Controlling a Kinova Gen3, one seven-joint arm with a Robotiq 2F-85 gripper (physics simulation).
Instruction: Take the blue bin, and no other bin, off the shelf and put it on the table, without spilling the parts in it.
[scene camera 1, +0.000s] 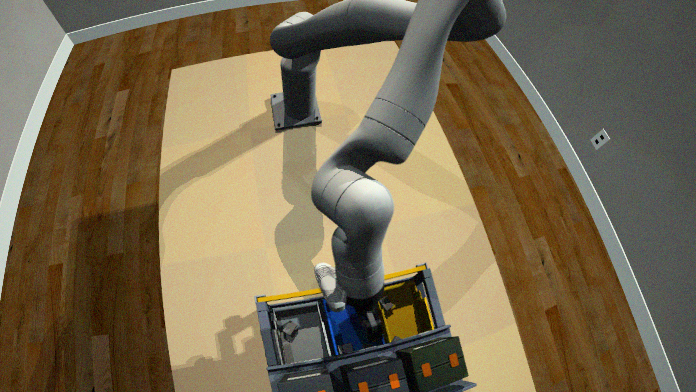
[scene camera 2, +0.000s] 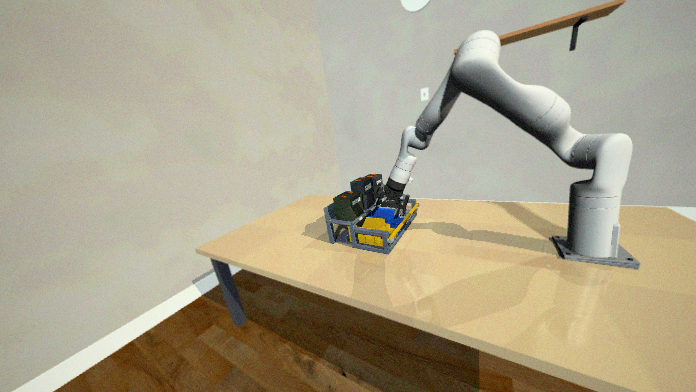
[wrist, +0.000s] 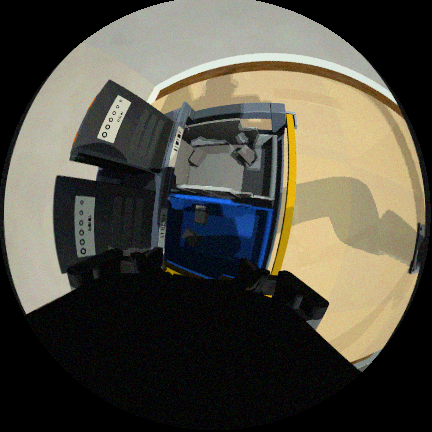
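Where they show: gripper, fingertip midpoint: (scene camera 1: 365, 319) (scene camera 2: 384, 210) (wrist: 200, 262); arm's base, link origin: (scene camera 1: 299, 107) (scene camera 2: 589, 249).
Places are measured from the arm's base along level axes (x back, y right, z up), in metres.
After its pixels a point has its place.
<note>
The blue bin (scene camera 1: 341, 327) @(x -0.618, y -0.096, z -0.004 m) (scene camera 2: 384, 216) @(x -0.653, y -0.077, z 0.028 m) (wrist: 252, 237) @(x -0.570, y -0.109, z -0.005 m) sits in the middle slot of the shelf's lower tier, between the grey and yellow bins. Small grey parts (wrist: 200, 214) @(x -0.664, y -0.101, z 0.010 m) lie inside it. The shelf (scene camera 1: 287, 295) @(x -0.548, y 0.018, z 0.051 m) (scene camera 2: 404, 223) @(x -0.512, y -0.146, z 0.047 m) (wrist: 290, 200) @(x -0.538, y -0.042, z 0.051 m) has a yellow front rail and stands on the table (scene camera 1: 220, 200) @(x -0.299, y 0.203, z -0.014 m) (scene camera 2: 300, 260) @(x -0.776, y -0.486, z -0.014 m) (wrist: 340, 160) @(x -0.446, y 0.073, z -0.014 m). My gripper (scene camera 1: 371, 320) @(x -0.607, y -0.136, z 0.089 m) (scene camera 2: 397, 206) @(x -0.607, y -0.136, z 0.089 m) (wrist: 200, 262) @(x -0.607, y -0.136, z 0.089 m) is open and empty, low over the blue bin on its yellow-bin side. One finger is toward the front rail, the other toward the upper tier. The fingertips are partly hidden; contact with the bin cannot be told.
The grey bin (scene camera 1: 307, 345) @(x -0.658, y -0.018, z -0.005 m) (wrist: 217, 170) @(x -0.665, y -0.018, z -0.005 m) and the yellow bin (scene camera 1: 407, 322) @(x -0.618, y -0.250, z -0.004 m) (scene camera 2: 371, 239) @(x -0.586, y -0.276, z 0.021 m) flank the blue one. Dark cases (scene camera 1: 435, 357) @(x -0.693, y -0.240, z 0.184 m) (scene camera 2: 348, 205) @(x -0.669, y -0.291, z 0.156 m) (wrist: 132, 132) stand on the upper tier behind, close to the gripper. The arm's base plate (scene camera 1: 299, 124) @(x -0.064, y -0.001, z -0.005 m) (scene camera 2: 597, 257) @(x 0.011, y -0.048, z 0.003 m) is on the table.
</note>
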